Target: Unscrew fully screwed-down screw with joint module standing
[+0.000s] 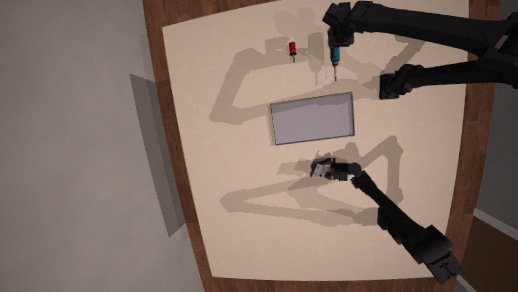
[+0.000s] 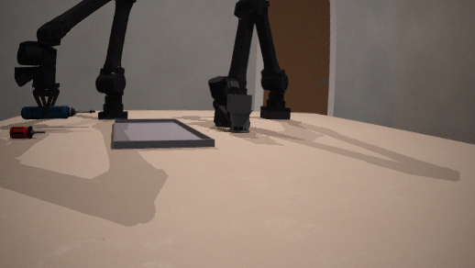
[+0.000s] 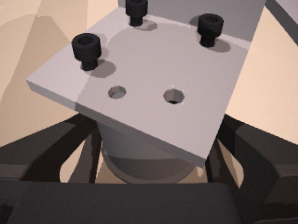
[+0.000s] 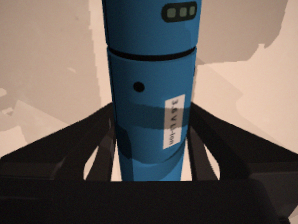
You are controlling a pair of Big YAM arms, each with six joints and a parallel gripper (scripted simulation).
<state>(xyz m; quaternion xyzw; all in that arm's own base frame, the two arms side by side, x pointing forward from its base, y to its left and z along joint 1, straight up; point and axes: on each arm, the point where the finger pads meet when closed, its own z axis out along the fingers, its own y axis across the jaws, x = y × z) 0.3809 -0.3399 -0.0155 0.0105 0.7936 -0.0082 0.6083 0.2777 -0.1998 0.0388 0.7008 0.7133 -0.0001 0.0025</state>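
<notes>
Right now my left hand is 10 mm below the grey joint module. From my left hand the other things lie so: grey bracket (50 mm above); then screwdriver bit (470 mm to the right, 110 mm behind, 30 mm above); then shallow grey tray (260 mm to the right, 20 mm below, 10 mm ahead).
</notes>
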